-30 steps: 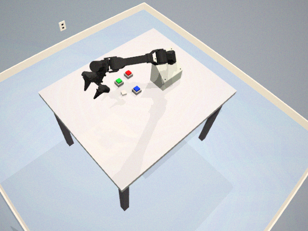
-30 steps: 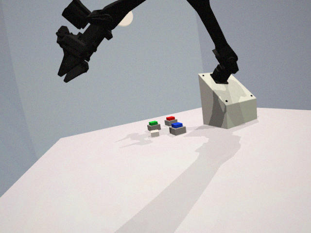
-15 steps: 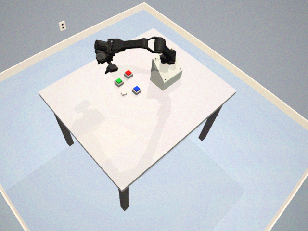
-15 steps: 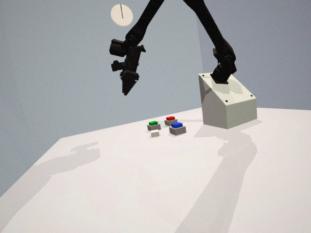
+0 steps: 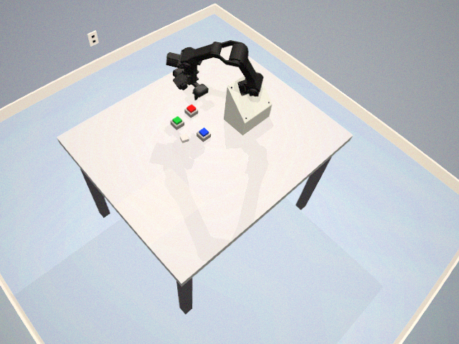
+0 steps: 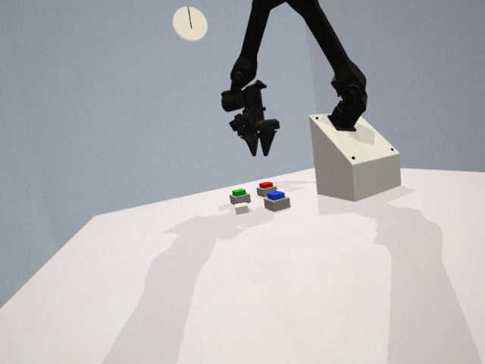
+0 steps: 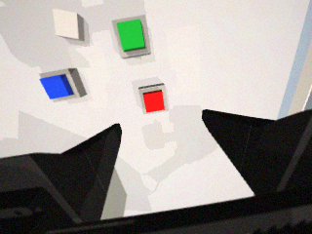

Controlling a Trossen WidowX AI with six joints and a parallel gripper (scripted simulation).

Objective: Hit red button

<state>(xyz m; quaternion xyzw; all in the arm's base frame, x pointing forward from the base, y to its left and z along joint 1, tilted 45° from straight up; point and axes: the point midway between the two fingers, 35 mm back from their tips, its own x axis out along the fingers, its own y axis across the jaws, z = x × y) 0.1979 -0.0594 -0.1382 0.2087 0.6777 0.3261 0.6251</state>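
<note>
Now: the red button 9 cm below my gripper tip and 1 cm behind it. Also, from my gripper tip: small white block: 13 cm to the left, 12 cm below, 11 cm ahead; then green button: 9 cm below, 9 cm ahead, 3 cm to the left; then blue button: 16 cm to the left, 9 cm below, 2 cm ahead.
</note>
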